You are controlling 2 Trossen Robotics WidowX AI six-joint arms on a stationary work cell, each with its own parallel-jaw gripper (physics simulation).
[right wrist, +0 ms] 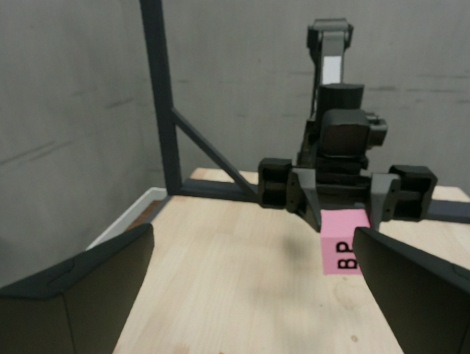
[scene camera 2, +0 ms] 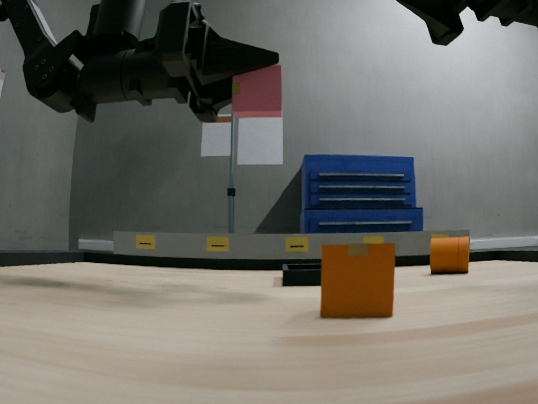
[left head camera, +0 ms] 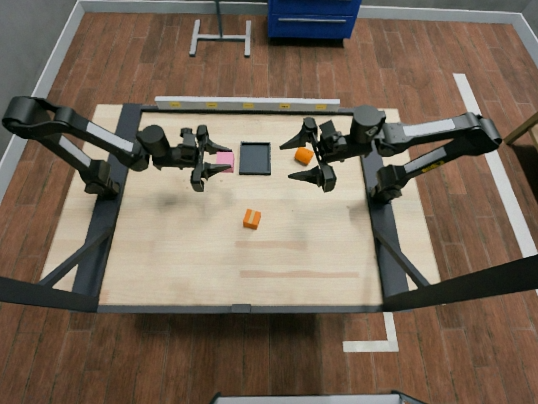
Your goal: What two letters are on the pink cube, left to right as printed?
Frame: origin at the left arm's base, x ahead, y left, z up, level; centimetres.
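Seen in the pictures: left gripper, fingertip midpoint: (right wrist: 347,232) (scene camera 2: 279,68) (left head camera: 232,158); right gripper, fingertip midpoint: (right wrist: 253,235) (left head camera: 283,162); left arm's base at its link origin: (left head camera: 108,191); right arm's base at its link origin: (left head camera: 380,195).
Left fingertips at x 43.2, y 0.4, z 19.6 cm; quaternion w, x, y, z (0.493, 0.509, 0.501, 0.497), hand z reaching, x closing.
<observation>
Offsets run from my left fingertips to a thing's middle.
The pink cube {dx -2.1, dy +0.3, dz -2.5 cm} (left head camera: 225,161) (scene camera 2: 260,95) (right wrist: 344,221) is raised above the table between the fingers of my left gripper (left head camera: 231,158) (right wrist: 347,232), which is shut on it. In the right wrist view, one face shows two black letters lying on their sides, one above the other. The lower looks like B and the upper like P. A finger of my right gripper (left head camera: 285,162) (right wrist: 254,229) overlaps that face's right edge and may cover part of the upper letter. My right gripper is open and empty, apart from the cube.
A dark tray {dx +5.9, dy +13.9, dz -20.6 cm} (left head camera: 270,159) (scene camera 2: 300,278) lies between the arms. An orange block {dx +5.2, dy -10.5, dz -19.2 cm} (left head camera: 252,219) (scene camera 2: 357,285) with a tan strip stands nearer the front. An orange cylinder {dx +23.5, dy +14.3, dz -19.1 cm} (left head camera: 303,156) (scene camera 2: 450,255) lies near my right gripper. A long labelled strip (left head camera: 230,104) (scene camera 2: 175,245) runs along the back edge.
</observation>
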